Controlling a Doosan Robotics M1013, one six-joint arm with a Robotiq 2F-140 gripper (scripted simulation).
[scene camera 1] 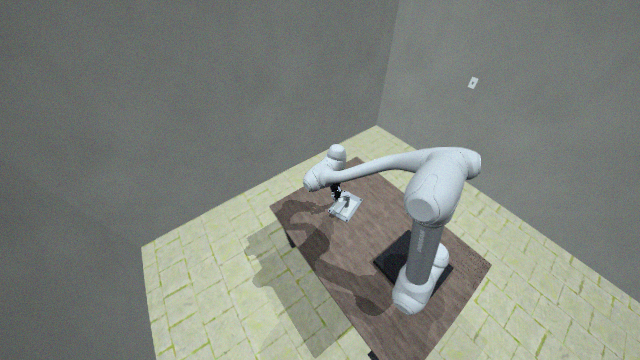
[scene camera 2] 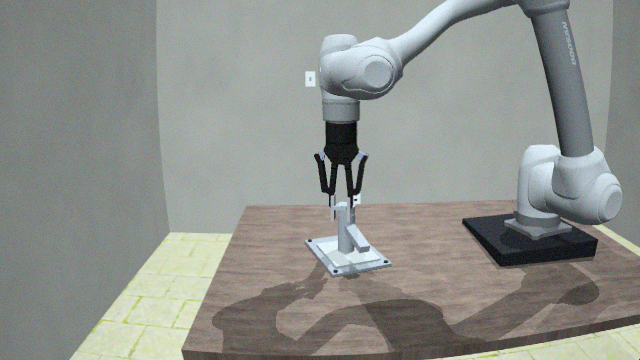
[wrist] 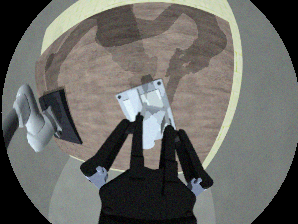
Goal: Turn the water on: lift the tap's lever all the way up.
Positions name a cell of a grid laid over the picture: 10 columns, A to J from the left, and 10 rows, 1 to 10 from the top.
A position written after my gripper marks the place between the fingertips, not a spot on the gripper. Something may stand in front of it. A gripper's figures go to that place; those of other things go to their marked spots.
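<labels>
My gripper (scene camera 2: F7) is 106 cm from the lens, and there's a tap (scene camera 2: F8) that's 118 cm from the lens.
</labels>
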